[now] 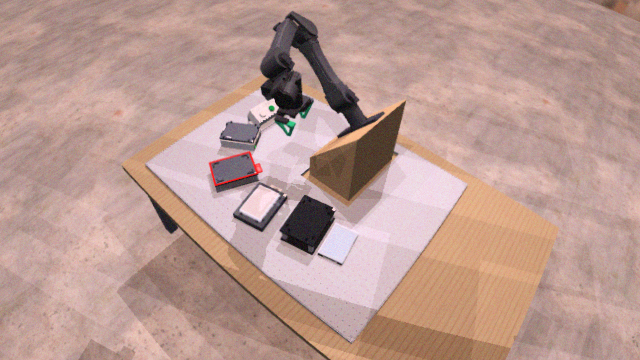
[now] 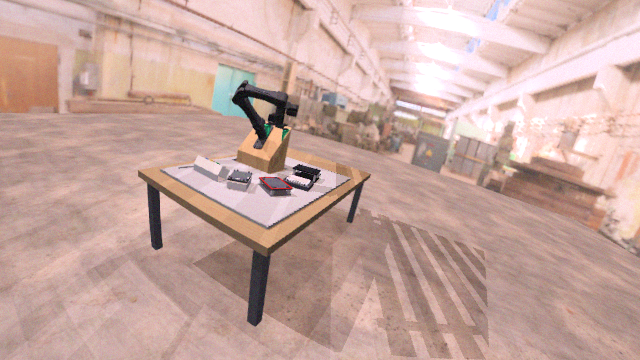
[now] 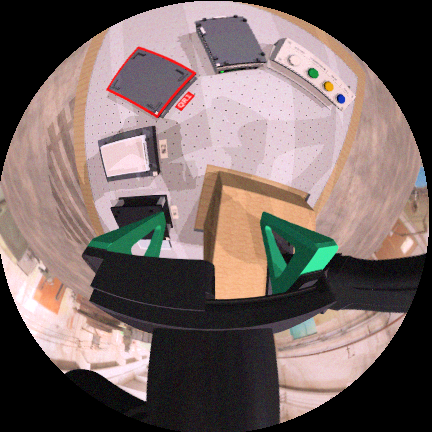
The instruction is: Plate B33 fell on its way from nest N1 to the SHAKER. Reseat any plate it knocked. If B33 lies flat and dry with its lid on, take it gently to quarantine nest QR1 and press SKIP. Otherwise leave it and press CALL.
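Where they show: gripper, between the fingertips: (image 1: pixel 296 126) (image 2: pixel 274 138) (image 3: pixel 212 216); arm's base, origin of its link: (image 1: pixel 360 126) (image 2: pixel 263 137).
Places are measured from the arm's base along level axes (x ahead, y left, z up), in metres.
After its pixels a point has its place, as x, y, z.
A pale blue plate (image 1: pixel 339 243) (image 3: pixel 155 244) lies flat on the mat beside black nest N1 (image 1: pixel 307 222) {0.361, 0.044, -0.135} (image 3: pixel 142 212) {0.330, -0.006, -0.134}; its label and any wetness cannot be made out. A white plate (image 1: pixel 261 202) {0.383, -0.137, -0.154} (image 3: pixel 125 156) {0.372, -0.147, -0.154} sits on dark nest N2 (image 1: pixel 244 220) {0.466, -0.143, -0.173} (image 3: pixel 153 150) {0.305, -0.158, -0.169}; I cannot tell if it is fully seated. Red-rimmed QR1 (image 1: pixel 234 169) {0.334, -0.318, -0.153} (image 2: pixel 275 185) {0.356, -0.363, -0.152} (image 3: pixel 150 82) {0.320, -0.314, -0.152} holds no visible plate. The grey SHAKER (image 1: pixel 240 133) {0.191, -0.427, -0.137} (image 2: pixel 239 177) {0.199, -0.465, -0.137} (image 3: pixel 231 42) {0.180, -0.421, -0.137} stands beside the button box (image 1: pixel 260 115) {0.065, -0.428, -0.127} (image 2: pixel 210 168) {0.010, -0.486, -0.141} (image 3: pixel 302 68) {0.027, -0.424, -0.134}, whose button labels are unreadable. My gripper (image 1: pixel 296 123) {0.177, -0.148, 0.037} (image 2: pixel 276 133) {0.177, -0.148, 0.037} (image 3: pixel 212 216) {0.177, -0.148, 0.037} is open and empty, above the mat near the box.
The wooden wedge mount (image 1: pixel 372 160) {0.042, 0.086, -0.084} (image 2: pixel 255 160) {0.034, -0.105, -0.144} (image 3: pixel 240 250) {0.099, -0.028, -0.022} carries the arm's base and rises beside the gripper. The perforated mat (image 1: pixel 400 240) {0.201, 0.313, -0.192} (image 2: pixel 260 212) {0.435, -0.600, -0.192} (image 3: pixel 225 115) {0.156, -0.254, -0.192} lies on the wooden table (image 1: pixel 480 280) {0.168, 0.615, -0.205} (image 2: pixel 220 220) {0.353, -0.756, -0.205}, whose edges run close to the button box and the nests.
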